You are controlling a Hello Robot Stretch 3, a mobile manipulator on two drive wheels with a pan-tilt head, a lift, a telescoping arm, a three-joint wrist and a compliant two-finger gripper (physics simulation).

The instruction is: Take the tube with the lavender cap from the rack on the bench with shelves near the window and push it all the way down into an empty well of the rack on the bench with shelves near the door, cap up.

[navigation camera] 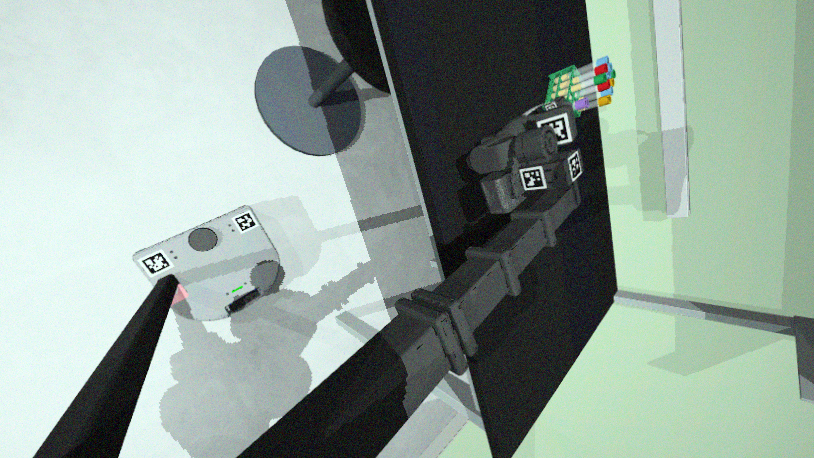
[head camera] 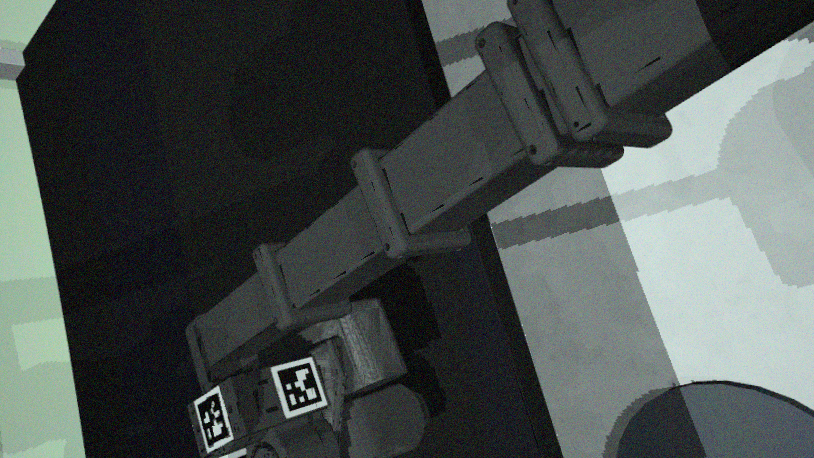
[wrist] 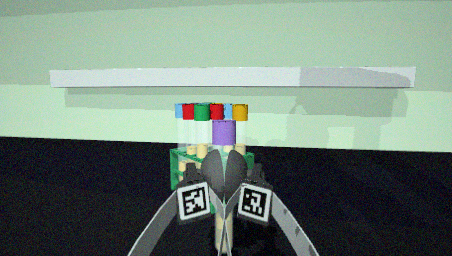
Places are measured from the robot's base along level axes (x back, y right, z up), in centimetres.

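Pixels of known places: robot's base, origin of its link: point(navigation camera: 203, 238).
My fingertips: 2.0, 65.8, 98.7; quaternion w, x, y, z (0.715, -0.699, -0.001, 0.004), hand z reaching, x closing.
Observation:
For each thing: its top centre in the pictures, then the offset to it from my fingertips, as dx, dy, dz. Level surfaces: height alone.
- lavender-capped tube, centre of its top: point(navigation camera: 587, 102) +0.0, -0.1, +3.9
- green rack, centre of its top: point(navigation camera: 577, 91) -1.8, +11.5, -1.5
- dark bench top, height of its surface: dz -7.2
- round grey-blue base with a post, centre of its top: point(navigation camera: 314, 101) -35.1, -3.4, -95.6
The lavender-capped tube point(wrist: 224, 132) point(navigation camera: 581, 103) is upright, cap up, between the fingertips of my gripper point(wrist: 224, 167), which is shut on it below the cap. The tube's pale lower part shows below the fingertips in the wrist view. Behind it stands a green rack point(wrist: 174, 172) point(navigation camera: 551, 86) on the dark bench top point(wrist: 90, 200) point(navigation camera: 483, 56). The rack holds several tubes with light blue, red, green and orange caps. The fingers and tube hide part of the rack, and no empty well can be made out. The fingertips are hidden in the navigation view.
A pale wall shelf point(wrist: 175, 77) point(navigation camera: 671, 113) runs behind the rack. My extended arm point(head camera: 455, 153) point(navigation camera: 483, 290) reaches over the bench. A round grey-blue base with a post point(navigation camera: 290, 96) stands on the floor beside the bench. My own base point(navigation camera: 216, 256) is on the floor.

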